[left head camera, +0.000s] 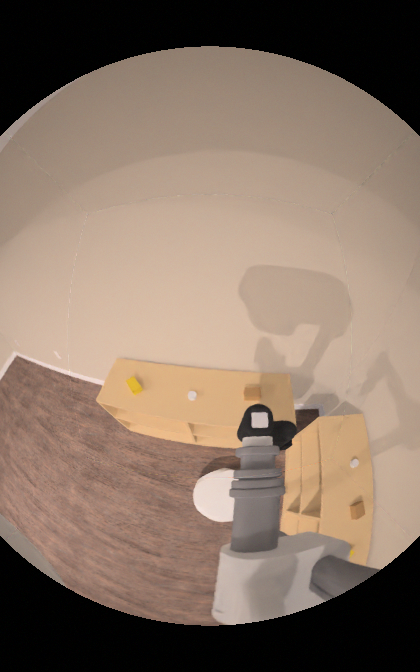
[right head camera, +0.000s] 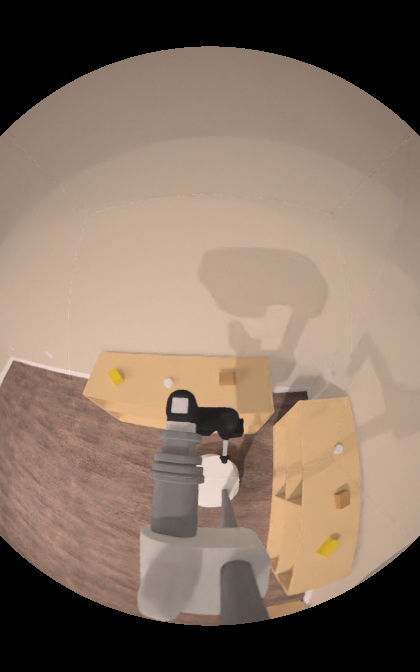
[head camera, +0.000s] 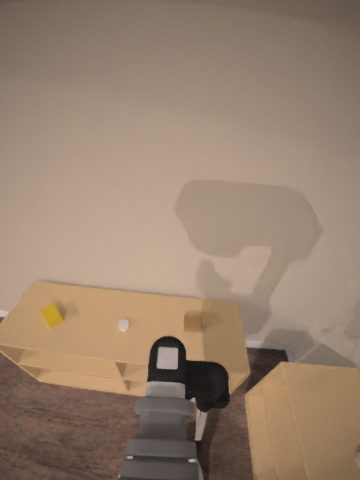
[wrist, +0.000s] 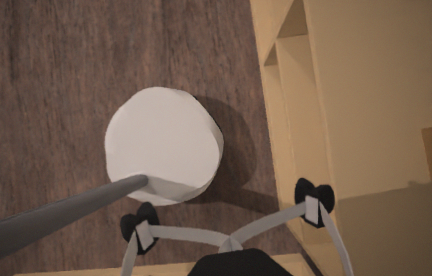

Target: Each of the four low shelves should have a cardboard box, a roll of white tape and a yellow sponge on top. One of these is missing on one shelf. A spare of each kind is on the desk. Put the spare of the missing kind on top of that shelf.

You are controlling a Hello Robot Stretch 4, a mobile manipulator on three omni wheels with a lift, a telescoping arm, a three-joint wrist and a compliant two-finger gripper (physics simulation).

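Places are measured from the robot's base along level axes (x ahead, y left, z up), in metres.
Pixels of known places: gripper, fingertip midpoint: (head camera: 194, 412) (wrist: 226, 206); robot's base at its link origin: (wrist: 171, 146).
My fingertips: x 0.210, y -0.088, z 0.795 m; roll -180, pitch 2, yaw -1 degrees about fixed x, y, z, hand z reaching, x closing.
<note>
For each thing: its top centre in the pictures, then the offset to it from my fingertips. Level surfaces: height alone.
- far low shelf at its surface level: dz -0.212 m
- yellow sponge at its top centre: (head camera: 50, 312) dx +0.373, dy +0.690, dz -0.167 m
- white tape roll at its top centre: (head camera: 123, 323) dx +0.357, dy +0.320, dz -0.188 m
- cardboard box at its top centre: (head camera: 193, 321) dx +0.380, dy -0.021, dz -0.162 m
- brown floor at its surface level: dz -0.822 m
The far low shelf (head camera: 90, 320) (left head camera: 165, 400) (right head camera: 195, 370) (wrist: 370, 100) bears a yellow sponge (head camera: 52, 315) (left head camera: 134, 385) (right head camera: 115, 376), a white tape roll (head camera: 123, 325) (left head camera: 192, 395) (right head camera: 168, 382) and a cardboard box (head camera: 193, 323) (left head camera: 252, 392) (right head camera: 227, 378) (wrist: 427, 150). The right low shelf (head camera: 325, 410) (left head camera: 340, 485) (right head camera: 320, 465) bears a tape roll (left head camera: 354, 462) (right head camera: 338, 448), a box (left head camera: 357, 510) (right head camera: 342, 499) and a sponge (left head camera: 352, 553) (right head camera: 328, 547). My gripper (wrist: 226, 206) is open and empty, over the floor before the far shelf. No desk is recognisable.
My white round base (left head camera: 212, 495) (right head camera: 217, 482) (wrist: 162, 140) stands on the brown floor (left head camera: 125, 500) (right head camera: 100, 475) (wrist: 60, 100). Part of another wooden piece (right head camera: 285, 610) shows at the bottom of the right head view. A wall (head camera: 125, 150) stands behind the far shelf.
</note>
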